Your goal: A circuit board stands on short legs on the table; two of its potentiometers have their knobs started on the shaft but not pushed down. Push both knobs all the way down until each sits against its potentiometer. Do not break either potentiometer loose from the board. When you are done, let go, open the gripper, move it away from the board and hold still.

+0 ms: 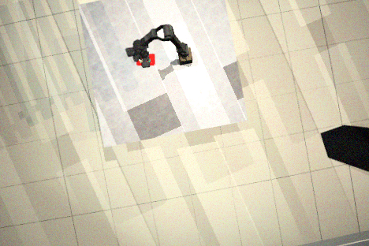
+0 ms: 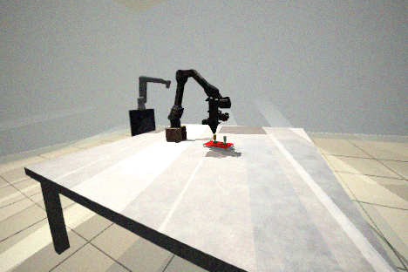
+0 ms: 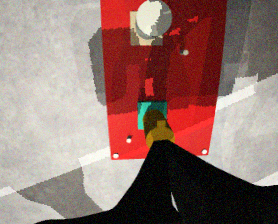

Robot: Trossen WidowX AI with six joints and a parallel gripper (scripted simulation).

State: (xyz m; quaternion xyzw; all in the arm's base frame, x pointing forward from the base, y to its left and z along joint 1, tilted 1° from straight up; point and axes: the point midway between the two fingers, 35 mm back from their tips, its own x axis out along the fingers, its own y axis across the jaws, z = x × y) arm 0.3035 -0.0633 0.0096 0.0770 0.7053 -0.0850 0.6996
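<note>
The yellow-brown knob is 2 cm below my gripper tip. Round my gripper tip: round grey knob: 7 cm ahead, 2 cm to the right, 3 cm below.
</note>
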